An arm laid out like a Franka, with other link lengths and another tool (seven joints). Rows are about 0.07 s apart.
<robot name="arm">
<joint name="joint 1" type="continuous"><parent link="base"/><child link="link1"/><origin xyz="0 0 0.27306"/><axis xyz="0 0 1"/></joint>
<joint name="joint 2" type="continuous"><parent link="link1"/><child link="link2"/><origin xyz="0 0 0" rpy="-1.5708 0 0"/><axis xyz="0 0 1"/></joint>
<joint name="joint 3" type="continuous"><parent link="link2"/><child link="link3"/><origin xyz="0 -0.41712 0" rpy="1.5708 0 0"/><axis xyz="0 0 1"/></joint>
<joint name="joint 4" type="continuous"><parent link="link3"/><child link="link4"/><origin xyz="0.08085 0 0" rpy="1.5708 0 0"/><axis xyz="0 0 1"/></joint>
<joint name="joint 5" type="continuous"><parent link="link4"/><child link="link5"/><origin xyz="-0.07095 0.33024 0" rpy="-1.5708 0 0"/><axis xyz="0 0 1"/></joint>
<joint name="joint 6" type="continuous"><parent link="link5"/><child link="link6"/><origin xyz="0 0 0" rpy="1.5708 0 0"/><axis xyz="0 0 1"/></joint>
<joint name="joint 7" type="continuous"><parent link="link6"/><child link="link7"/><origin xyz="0.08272 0 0" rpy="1.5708 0 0"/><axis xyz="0 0 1"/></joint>
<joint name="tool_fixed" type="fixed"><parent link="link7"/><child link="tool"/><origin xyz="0.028 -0.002 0.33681" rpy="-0.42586 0 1.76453"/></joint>
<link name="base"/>
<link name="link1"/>
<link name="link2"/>
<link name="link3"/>
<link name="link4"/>
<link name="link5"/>
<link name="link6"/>
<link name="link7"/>
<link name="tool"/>
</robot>
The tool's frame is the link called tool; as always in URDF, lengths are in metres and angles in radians. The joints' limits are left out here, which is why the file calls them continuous.
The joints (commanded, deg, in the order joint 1, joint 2, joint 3, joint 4, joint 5, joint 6, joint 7), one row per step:
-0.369, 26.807, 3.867, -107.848, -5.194, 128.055, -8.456
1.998, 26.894, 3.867, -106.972, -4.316, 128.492, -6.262
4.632, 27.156, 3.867, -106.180, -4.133, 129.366, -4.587
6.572, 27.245, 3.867, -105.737, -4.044, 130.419, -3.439
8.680, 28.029, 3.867, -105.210, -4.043, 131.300, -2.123
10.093, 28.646, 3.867, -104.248, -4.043, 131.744, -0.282
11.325, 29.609, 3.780, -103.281, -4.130, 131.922, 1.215
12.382, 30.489, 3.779, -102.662, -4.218, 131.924, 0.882
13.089, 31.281, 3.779, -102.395, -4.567, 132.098, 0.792
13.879, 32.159, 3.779, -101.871, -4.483, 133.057, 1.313
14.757, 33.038, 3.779, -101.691, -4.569, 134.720, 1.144
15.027, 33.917, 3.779, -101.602, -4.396, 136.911, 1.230
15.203, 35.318, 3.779, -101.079, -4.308, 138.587, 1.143
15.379, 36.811, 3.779, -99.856, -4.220, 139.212, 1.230
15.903, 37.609, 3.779, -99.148, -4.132, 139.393, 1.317
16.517, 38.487, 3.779, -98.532, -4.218, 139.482, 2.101
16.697, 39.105, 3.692, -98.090, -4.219, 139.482, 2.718
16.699, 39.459, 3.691, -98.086, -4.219, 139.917, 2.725
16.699, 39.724, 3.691, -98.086, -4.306, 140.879, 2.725
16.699, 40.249, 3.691, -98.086, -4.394, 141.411, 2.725
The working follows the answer.
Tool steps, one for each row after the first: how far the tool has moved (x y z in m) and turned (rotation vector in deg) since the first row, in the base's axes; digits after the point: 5 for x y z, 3 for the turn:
0.00866, 0.02837, 0.00513, 0.531, -1.246, -0.440
0.01708, 0.05865, 0.00864, 0.776, -2.668, 0.398
0.02374, 0.08178, 0.01228, 1.071, -4.068, 1.143
0.02678, 0.10651, 0.00844, 1.258, -4.695, 1.936
0.03261, 0.12368, 0.00871, 1.422, -5.507, 1.488
0.03614, 0.13732, 0.00448, 1.392, -5.733, 1.183
0.03553, 0.14993, -0.00159, 1.389, -5.463, 2.611
0.03425, 0.15732, -0.00875, 1.160, -5.168, 3.651
0.03848, 0.16878, -0.01384, 1.474, -5.721, 3.857
0.04303, 0.18185, -0.01998, 1.866, -6.612, 4.985
0.05138, 0.18947, -0.02562, 2.528, -7.876, 5.065
0.05895, 0.19531, -0.03562, 2.974, -8.575, 5.255
0.06640, 0.20048, -0.04423, 3.239, -8.868, 5.227
0.06817, 0.20825, -0.04887, 3.402, -8.913, 5.564
0.06809, 0.21587, -0.05541, 3.373, -8.751, 5.431
0.06908, 0.21717, -0.06016, 3.285, -8.598, 4.909
0.06993, 0.21772, -0.06368, 3.349, -8.667, 4.904
0.07398, 0.21935, -0.06491, 3.567, -9.330, 4.979
0.07459, 0.21969, -0.07041, 3.573, -9.338, 5.050

Tool pose at each row, in the base's axes (x y z in m, rotation vector in deg; rounded; the steps above come from the unrounded poses):
0.61553, 0.02721, 0.08050, 111.956, -105.357, -26.693
0.62418, 0.05559, 0.08563, 112.654, -106.648, -26.245
0.63260, 0.08587, 0.08914, 114.333, -106.646, -24.939
0.63927, 0.10899, 0.09278, 115.951, -106.718, -23.717
0.64231, 0.13372, 0.08894, 117.093, -106.249, -23.075
0.64814, 0.15089, 0.08921, 117.293, -107.240, -22.624
0.65166, 0.16453, 0.08498, 117.146, -107.706, -22.479
0.65105, 0.17714, 0.07891, 118.175, -105.980, -22.277
0.64977, 0.18453, 0.07175, 118.700, -104.635, -21.991
0.65401, 0.19599, 0.06666, 119.397, -104.765, -21.725
0.65855, 0.20906, 0.06052, 121.085, -104.066, -20.921
0.66690, 0.21668, 0.05488, 122.329, -104.772, -20.364
0.67447, 0.22252, 0.04488, 123.190, -105.003, -20.085
0.68192, 0.22769, 0.03627, 123.519, -105.228, -20.082
0.68369, 0.23546, 0.03163, 123.930, -104.886, -20.095
0.68362, 0.24309, 0.02509, 123.709, -104.942, -20.264
0.68460, 0.24438, 0.02034, 123.140, -105.437, -20.492
0.68545, 0.24493, 0.01682, 123.220, -105.489, -20.492
0.68951, 0.24657, 0.01559, 123.809, -105.807, -20.050
0.69012, 0.24690, 0.01009, 123.875, -105.732, -20.026

